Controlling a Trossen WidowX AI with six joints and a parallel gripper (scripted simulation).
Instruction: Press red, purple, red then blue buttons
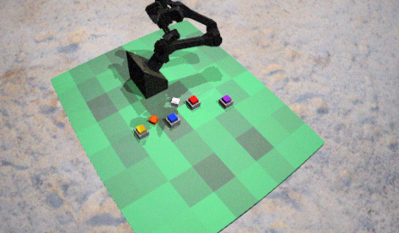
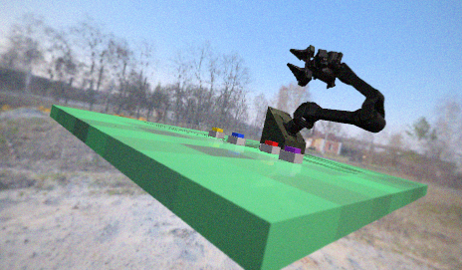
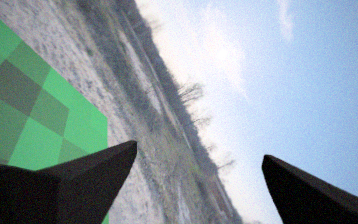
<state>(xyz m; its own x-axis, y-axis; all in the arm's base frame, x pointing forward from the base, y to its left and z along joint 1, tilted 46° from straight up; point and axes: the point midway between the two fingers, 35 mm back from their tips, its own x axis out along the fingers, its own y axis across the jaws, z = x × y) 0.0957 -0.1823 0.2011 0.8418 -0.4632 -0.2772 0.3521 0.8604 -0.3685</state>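
My gripper tip is 110 mm short of the red button, 90 mm to the right of it and 350 mm above it. The rest, counted from my gripper tip: blue button: 140 mm ahead, 40 mm to the right, 350 mm below; then orange block: 100 mm ahead, 110 mm to the right, 370 mm below; then yellow button: 130 mm ahead, 180 mm to the right, 350 mm below.
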